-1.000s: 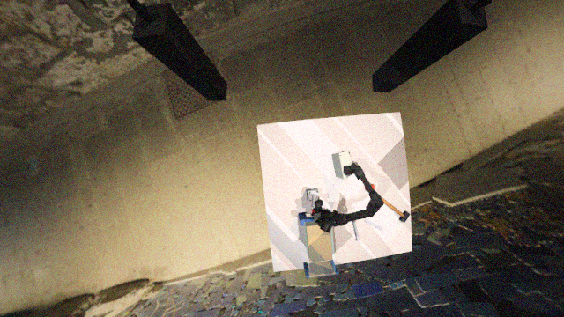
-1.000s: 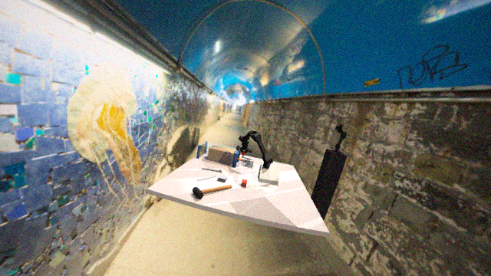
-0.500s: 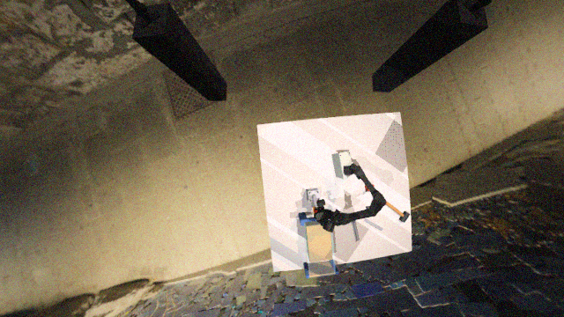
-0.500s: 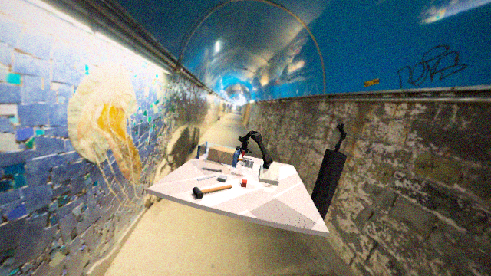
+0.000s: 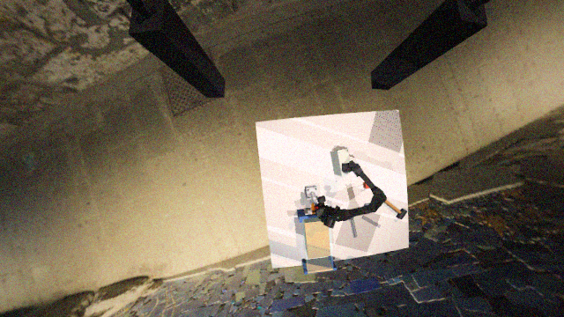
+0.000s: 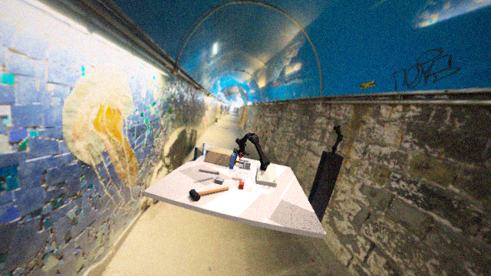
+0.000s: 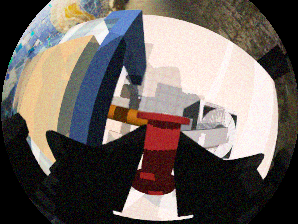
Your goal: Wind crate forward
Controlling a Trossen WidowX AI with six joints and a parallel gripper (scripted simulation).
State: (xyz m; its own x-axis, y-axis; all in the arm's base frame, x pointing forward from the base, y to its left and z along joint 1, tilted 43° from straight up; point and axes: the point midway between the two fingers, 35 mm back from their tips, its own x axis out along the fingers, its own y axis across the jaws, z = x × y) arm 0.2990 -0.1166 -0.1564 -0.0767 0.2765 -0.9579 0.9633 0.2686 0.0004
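Right now the blue steel frame is 6 cm ahead of my gripper tip and 3 cm below it. From my gripper tip the other things lie so: winch handle: 4 cm behind, 3 cm below; then hand winch: 11 cm behind, 10 cm below, 3 cm to the right; then dark red knob: 2 cm to the left.
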